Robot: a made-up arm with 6 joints.
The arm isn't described. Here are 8 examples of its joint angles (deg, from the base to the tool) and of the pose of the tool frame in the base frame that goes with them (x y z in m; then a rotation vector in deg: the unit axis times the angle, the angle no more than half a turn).
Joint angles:
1: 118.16 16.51 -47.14 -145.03 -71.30 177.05
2: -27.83 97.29 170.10 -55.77 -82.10 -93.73
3: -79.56 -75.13 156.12 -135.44 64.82 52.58
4: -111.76 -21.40 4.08 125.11 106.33 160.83
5: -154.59 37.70 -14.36 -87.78 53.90 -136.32
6: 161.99 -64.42 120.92 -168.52 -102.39 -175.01
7: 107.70 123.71 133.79 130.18 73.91 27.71
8: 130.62 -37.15 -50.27 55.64 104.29 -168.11
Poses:
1: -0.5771 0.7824 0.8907 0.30 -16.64 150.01
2: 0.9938 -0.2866 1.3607 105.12 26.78 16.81
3: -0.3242 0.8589 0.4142 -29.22 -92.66 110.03
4: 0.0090 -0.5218 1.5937 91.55 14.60 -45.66
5: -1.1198 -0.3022 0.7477 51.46 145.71 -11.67
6: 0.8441 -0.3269 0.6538 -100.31 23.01 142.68
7: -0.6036 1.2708 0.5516 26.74 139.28 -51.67
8: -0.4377 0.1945 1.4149 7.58 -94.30 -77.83
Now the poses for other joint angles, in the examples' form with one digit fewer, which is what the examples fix.
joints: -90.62 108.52 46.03 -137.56 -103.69 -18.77
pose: 0.154 -1.299 0.246 150.9 -55.3 43.1
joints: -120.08 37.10 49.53 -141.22 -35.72 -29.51
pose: -0.583 -1.194 1.703 88.6 -105.4 14.1
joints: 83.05 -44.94 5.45 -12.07 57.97 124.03
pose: 0.044 -0.013 2.042 -12.7 -73.5 -36.7
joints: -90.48 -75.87 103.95 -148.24 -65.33 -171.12
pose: 0.133 1.144 0.641 85.3 64.3 -22.6
